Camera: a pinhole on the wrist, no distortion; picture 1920 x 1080 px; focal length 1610.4 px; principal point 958.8 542.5 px. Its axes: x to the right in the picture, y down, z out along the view. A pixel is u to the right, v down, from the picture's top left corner.
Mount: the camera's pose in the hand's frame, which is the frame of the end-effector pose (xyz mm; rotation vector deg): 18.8 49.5 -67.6 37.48 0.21 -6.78
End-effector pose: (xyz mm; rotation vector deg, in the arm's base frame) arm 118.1 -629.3 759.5 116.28 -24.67 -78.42
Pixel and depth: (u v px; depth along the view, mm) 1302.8 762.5 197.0
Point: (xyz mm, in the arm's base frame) 42.3 -657.1 658.1
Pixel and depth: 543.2 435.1 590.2
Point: -321.1 -423.4 557.6
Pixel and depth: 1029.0 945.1 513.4
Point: -260.2 -667.1 519.7
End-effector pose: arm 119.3 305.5 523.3 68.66 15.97 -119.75
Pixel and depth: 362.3 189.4 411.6
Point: -140.7 460.0 729.2
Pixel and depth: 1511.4 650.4 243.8
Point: -63.8 264.3 503.2
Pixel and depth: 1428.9 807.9 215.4
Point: -28.3 252.2 517.3
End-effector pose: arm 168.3 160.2 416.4 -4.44 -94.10 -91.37
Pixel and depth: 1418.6 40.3 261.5
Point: -27.1 163.4 326.7
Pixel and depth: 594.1 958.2 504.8
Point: -56.2 535.6 306.5
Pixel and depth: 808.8 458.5 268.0
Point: 41.9 262.2 329.2
